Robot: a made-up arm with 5 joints.
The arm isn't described. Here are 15 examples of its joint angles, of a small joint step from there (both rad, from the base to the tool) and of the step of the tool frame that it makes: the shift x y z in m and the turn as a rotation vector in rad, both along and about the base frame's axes.
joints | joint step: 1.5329 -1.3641 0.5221 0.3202 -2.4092 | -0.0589 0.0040 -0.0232 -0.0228 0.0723
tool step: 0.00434 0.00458 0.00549 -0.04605 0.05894 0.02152
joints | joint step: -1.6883 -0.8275 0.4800 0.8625 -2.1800 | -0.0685 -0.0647 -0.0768 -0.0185 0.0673
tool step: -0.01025 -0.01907 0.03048 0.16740 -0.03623 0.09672
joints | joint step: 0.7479 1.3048 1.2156 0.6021 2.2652 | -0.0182 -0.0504 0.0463 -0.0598 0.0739
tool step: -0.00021 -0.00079 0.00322 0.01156 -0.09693 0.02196
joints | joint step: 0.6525 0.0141 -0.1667 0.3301 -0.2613 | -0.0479 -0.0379 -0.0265 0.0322 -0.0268
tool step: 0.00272 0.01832 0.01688 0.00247 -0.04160 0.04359
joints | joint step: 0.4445 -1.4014 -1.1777 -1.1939 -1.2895 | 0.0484 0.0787 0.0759 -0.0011 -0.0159
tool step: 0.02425 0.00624 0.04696 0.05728 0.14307 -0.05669
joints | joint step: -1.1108 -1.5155 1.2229 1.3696 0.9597 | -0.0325 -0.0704 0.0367 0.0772 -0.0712
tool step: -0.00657 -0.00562 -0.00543 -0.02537 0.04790 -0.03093
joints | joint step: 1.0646 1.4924 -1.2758 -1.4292 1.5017 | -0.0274 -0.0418 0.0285 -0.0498 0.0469
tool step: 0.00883 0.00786 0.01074 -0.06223 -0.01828 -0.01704
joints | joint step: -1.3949 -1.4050 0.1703 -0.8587 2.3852 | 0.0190 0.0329 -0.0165 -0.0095 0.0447
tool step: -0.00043 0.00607 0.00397 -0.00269 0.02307 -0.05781
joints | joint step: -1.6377 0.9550 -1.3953 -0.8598 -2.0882 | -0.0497 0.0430 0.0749 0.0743 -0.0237
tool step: -0.02206 0.02237 -0.03387 -0.19220 -0.00913 0.07170
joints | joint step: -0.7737 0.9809 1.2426 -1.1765 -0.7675 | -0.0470 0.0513 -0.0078 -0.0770 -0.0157
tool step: -0.00517 0.00091 -0.00118 0.02961 -0.01763 0.03353
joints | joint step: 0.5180 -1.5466 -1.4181 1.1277 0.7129 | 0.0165 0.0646 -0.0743 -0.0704 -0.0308
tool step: 0.00100 0.00611 0.00626 -0.04826 -0.06459 0.01288
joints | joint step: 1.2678 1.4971 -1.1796 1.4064 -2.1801 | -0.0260 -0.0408 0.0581 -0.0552 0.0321
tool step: 0.01031 0.00085 0.00260 -0.03469 -0.01586 0.05781
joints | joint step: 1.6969 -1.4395 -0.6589 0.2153 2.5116 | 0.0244 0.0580 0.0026 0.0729 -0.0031
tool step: 0.00258 -0.02375 0.01725 0.13233 -0.01766 -0.02135
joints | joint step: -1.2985 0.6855 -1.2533 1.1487 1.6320 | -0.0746 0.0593 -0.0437 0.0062 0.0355
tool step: -0.02706 0.01324 -0.01170 -0.02807 -0.02359 0.09440
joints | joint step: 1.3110 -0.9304 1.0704 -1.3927 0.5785 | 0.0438 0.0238 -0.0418 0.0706 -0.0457
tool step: -0.00557 -0.00807 0.00504 0.05474 -0.00260 -0.00077
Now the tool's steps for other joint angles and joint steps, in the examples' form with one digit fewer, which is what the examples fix.
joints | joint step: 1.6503 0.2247 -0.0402 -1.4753 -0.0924 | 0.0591 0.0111 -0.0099 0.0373 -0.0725
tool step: -0.0202 -0.0017 -0.0018 0.0359 -0.0254 0.0102
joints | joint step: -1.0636 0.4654 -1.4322 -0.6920 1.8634 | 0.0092 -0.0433 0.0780 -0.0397 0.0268
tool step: 0.0022 -0.0007 0.0003 0.0055 -0.0003 -0.0359
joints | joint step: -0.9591 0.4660 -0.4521 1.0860 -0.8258 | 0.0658 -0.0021 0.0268 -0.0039 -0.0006
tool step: 0.0191 -0.0161 -0.0056 -0.0165 0.0127 -0.0663
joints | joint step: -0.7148 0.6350 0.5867 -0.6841 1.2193 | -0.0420 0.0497 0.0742 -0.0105 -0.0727
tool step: -0.0258 -0.0075 -0.0208 -0.0314 0.1245 0.0012
